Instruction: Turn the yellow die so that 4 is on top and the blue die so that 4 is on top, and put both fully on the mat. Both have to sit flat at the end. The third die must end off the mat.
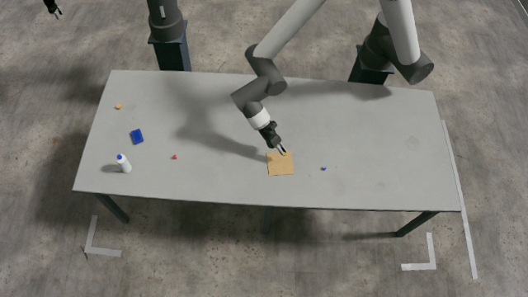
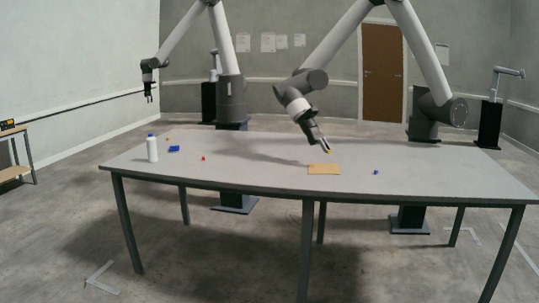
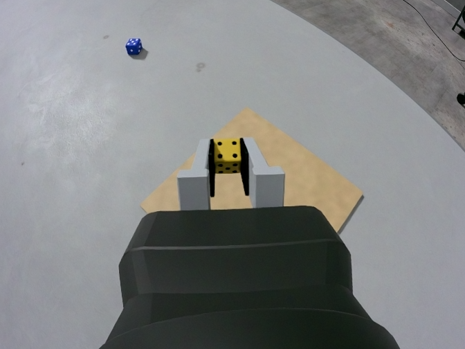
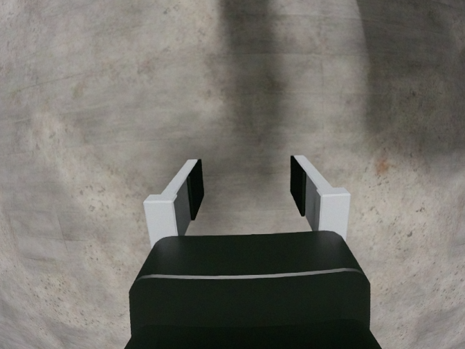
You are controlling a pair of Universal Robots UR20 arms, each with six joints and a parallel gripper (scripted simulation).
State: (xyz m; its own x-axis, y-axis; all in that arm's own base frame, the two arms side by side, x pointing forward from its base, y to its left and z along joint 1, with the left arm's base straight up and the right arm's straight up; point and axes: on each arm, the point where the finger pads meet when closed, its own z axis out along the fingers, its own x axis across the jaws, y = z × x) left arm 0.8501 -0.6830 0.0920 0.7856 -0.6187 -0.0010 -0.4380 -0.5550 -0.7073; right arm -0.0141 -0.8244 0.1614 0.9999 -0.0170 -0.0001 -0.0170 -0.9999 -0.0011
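Observation:
My left gripper is now 9 cm above the tan mat and 3 cm short of it. Also, from my left hand: red die: 58 cm to the right, 9 cm ahead, 8 cm below; then yellow die: 1 cm to the left, 1 cm below, 1 cm ahead; then blue die: 25 cm to the left, 8 cm below, 2 cm ahead.

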